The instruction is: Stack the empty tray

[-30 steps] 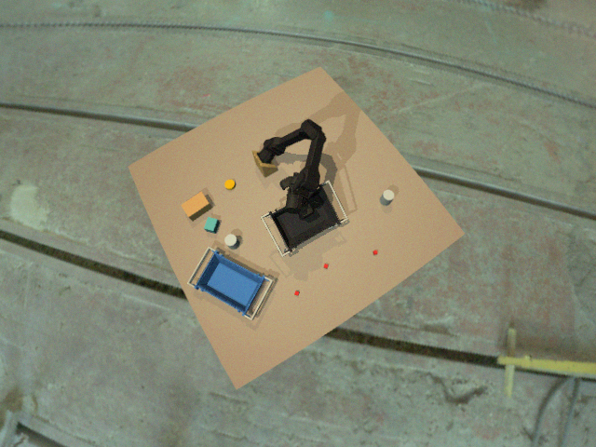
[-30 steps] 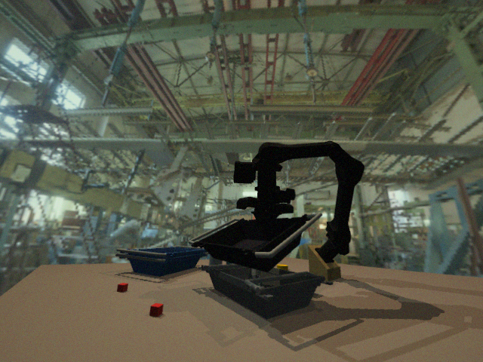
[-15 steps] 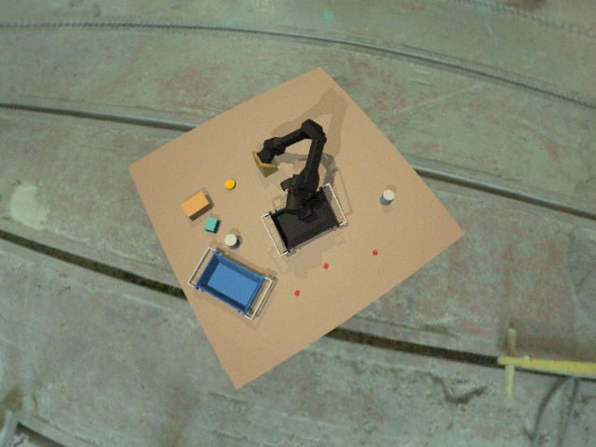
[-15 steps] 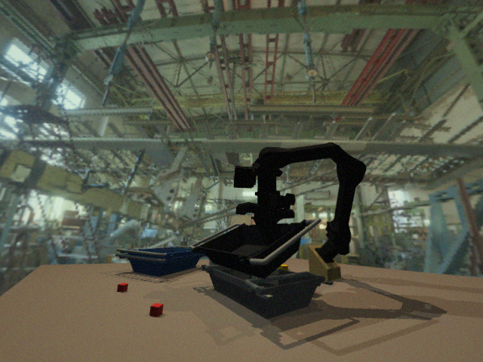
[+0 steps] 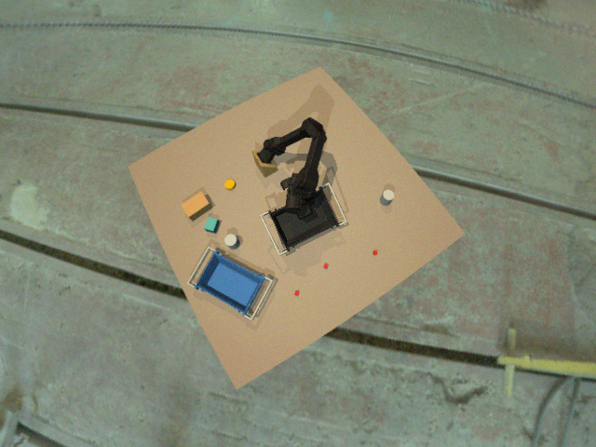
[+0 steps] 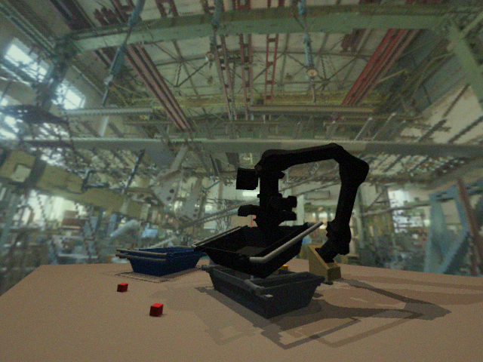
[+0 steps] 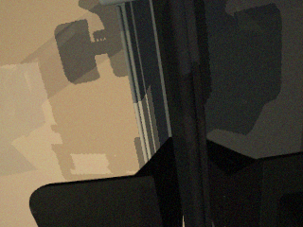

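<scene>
Right now the black tray is 8 cm ahead of my gripper tip. The rest, counted from my gripper tip: teal cube 38 cm to the right, 16 cm behind, 10 cm below; orange box 41 cm to the right, 28 cm behind, 10 cm below; yellow disc 31 cm behind, 21 cm to the right, 12 cm below.
</scene>
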